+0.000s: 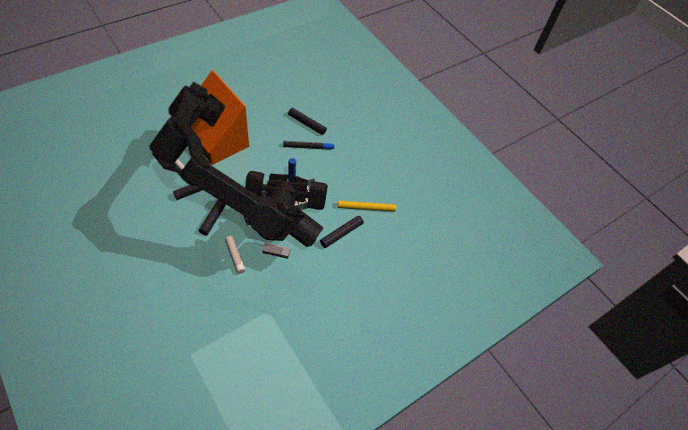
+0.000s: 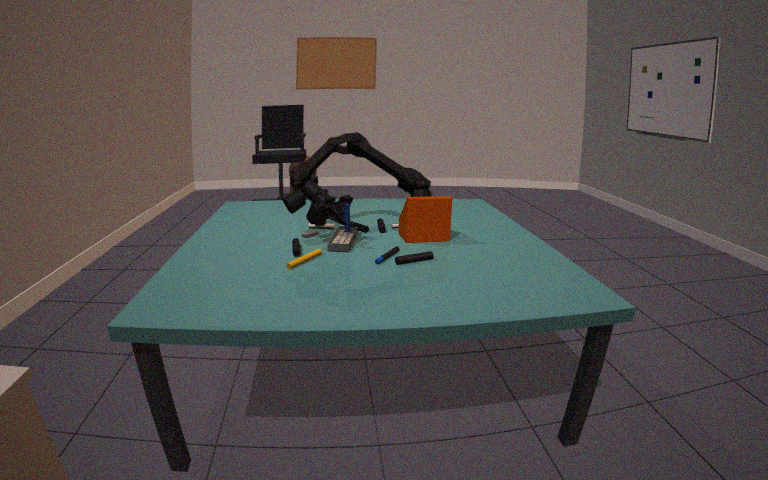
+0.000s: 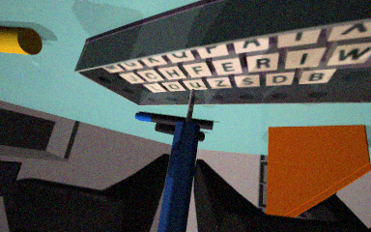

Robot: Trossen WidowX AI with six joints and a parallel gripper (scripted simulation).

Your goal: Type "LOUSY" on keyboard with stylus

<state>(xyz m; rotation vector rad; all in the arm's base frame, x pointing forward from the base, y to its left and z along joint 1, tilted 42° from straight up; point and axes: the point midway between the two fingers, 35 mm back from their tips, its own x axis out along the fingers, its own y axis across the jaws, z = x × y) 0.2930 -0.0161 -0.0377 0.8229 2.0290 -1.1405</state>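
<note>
The grey block is 11 cm ahead of my gripper tip, 14 cm to the right of it and 7 cm below it. From my gripper tip the other things lie so: stylus 1 cm below; then blue-tipped pen 8 cm behind, 16 cm to the left, 7 cm below; then yellow cylinder 16 cm ahead, 12 cm to the left, 7 cm below.
</note>
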